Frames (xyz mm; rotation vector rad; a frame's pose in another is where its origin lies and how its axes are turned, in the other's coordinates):
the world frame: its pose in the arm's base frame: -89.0 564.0 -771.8 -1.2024 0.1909 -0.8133
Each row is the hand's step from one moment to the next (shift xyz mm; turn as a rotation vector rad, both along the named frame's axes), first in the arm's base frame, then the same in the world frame.
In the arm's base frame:
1: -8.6 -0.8 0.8 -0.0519 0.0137 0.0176
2: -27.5 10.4 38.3 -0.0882 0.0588 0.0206
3: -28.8 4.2 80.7 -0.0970 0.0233 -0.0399
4: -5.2 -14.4 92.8 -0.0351 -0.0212 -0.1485
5: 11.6 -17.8 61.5 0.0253 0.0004 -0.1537
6: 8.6 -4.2 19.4 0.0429 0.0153 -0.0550
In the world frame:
1: -5.4 -4.7 -4.9 -0.0408 -0.0375 -0.0109
2: -15.6 -45.0 7.7 -0.0949 -0.0513 0.0047
3: -0.7 -83.8 18.5 -0.0950 -0.0063 -0.0498
4: 31.4 -85.9 21.8 -0.0524 0.1123 -0.0916
5: 36.9 -51.1 16.4 -0.0250 0.1471 -0.0448
6: 14.2 -13.7 8.9 0.0052 0.0699 0.0135

